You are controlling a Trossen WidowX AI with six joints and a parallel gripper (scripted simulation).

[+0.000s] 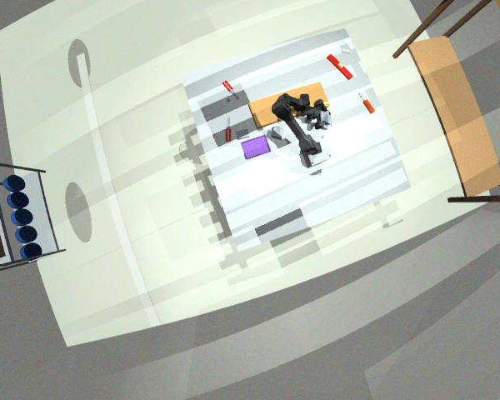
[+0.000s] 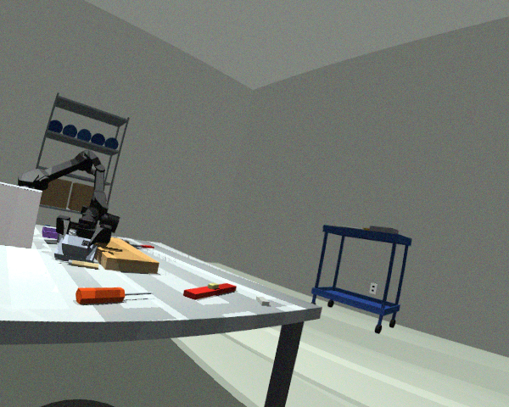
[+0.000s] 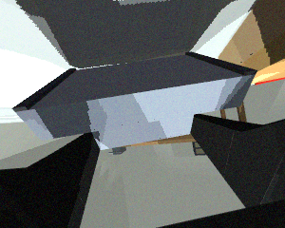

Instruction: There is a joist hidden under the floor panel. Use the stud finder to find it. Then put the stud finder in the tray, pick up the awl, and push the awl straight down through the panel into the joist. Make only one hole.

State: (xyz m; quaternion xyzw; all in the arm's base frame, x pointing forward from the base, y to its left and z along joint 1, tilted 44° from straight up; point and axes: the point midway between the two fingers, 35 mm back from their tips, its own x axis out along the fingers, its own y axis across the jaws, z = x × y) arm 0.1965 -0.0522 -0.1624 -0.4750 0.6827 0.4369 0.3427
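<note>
The grey stud finder lies 10 mm ahead of my gripper tip and 10 mm below it. Round my gripper tip: awl: 40 mm to the right, 60 mm below; then red level: 370 mm ahead, 250 mm to the right, 50 mm below; then purple tray: 50 mm behind, 510 mm to the left, 50 mm below.
</note>
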